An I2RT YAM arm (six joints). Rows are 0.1 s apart.
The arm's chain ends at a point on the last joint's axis. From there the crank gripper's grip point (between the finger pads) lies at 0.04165 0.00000 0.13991 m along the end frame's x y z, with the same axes.
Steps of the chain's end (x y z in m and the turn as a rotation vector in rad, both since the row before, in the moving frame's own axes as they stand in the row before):
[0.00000, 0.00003, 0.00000, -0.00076, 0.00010, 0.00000]
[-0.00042, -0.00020, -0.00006, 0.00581, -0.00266, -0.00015]
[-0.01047, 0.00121, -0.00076, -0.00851, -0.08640, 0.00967]
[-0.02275, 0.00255, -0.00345, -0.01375, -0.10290, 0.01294]
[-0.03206, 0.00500, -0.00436, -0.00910, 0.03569, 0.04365]
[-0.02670, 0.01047, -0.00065, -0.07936, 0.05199, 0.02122]
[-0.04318, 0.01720, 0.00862, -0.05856, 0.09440, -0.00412]
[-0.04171, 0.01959, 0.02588, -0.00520, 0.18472, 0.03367]
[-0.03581, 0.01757, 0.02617, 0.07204, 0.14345, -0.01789]
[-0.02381, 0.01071, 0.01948, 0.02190, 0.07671, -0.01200]
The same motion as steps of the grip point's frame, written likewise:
[0.00001, 0.00014, 0.00000, -0.00076, 0.00010, 0.00000]
[-0.00079, -0.00102, 0.00005, 0.00581, -0.00266, -0.00015]
[-0.02271, 0.00276, 0.00231, -0.00851, -0.08640, 0.00967]
[-0.03736, 0.00494, 0.00007, -0.01375, -0.10290, 0.01294]
[-0.02716, 0.00819, -0.00595, -0.00910, 0.03569, 0.04365]
[-0.01962, 0.02243, -0.00348, -0.07936, 0.05199, 0.02122]
[-0.03017, 0.02506, 0.00384, -0.05856, 0.09440, -0.00412]
[-0.01676, 0.02212, 0.01585, -0.00520, 0.18472, 0.03367]
[-0.01635, 0.00683, 0.01840, 0.07204, 0.14345, -0.01789]
[-0.01323, 0.00712, 0.01584, 0.02190, 0.07671, -0.01200]

